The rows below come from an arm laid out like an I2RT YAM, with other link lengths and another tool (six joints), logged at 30 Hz.
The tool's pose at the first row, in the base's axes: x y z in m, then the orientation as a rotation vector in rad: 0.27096, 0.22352, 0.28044, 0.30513, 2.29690, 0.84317
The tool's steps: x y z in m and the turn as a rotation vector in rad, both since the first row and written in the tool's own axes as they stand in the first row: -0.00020, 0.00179, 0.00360, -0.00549, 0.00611, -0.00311; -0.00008, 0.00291, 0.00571, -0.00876, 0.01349, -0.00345; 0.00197, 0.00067, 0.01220, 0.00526, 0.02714, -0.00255; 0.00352, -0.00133, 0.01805, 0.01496, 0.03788, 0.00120; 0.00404, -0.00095, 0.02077, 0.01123, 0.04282, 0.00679; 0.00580, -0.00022, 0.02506, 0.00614, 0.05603, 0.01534; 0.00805, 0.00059, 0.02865, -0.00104, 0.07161, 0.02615; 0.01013, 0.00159, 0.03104, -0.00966, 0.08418, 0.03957; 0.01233, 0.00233, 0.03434, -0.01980, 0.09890, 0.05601; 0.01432, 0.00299, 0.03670, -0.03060, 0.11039, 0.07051
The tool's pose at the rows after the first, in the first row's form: 0.27346, 0.22657, 0.27964, 0.29687, 2.29978, 0.84982; 0.27475, 0.22851, 0.27909, 0.29237, 2.30497, 0.85580; 0.27750, 0.23083, 0.27289, 0.29471, 2.32449, 0.84497; 0.28020, 0.23282, 0.26747, 0.29956, 2.33926, 0.83940; 0.28159, 0.23466, 0.26590, 0.30272, 2.34219, 0.84809; 0.28309, 0.23805, 0.26302, 0.30578, 2.35216, 0.86258; 0.28375, 0.24137, 0.26035, 0.30973, 2.36327, 0.88146; 0.28375, 0.24418, 0.25857, 0.31727, 2.37083, 0.90238; 0.28425, 0.24728, 0.25604, 0.32698, 2.37949, 0.92739; 0.28430, 0.24978, 0.25411, 0.33527, 2.38462, 0.95116
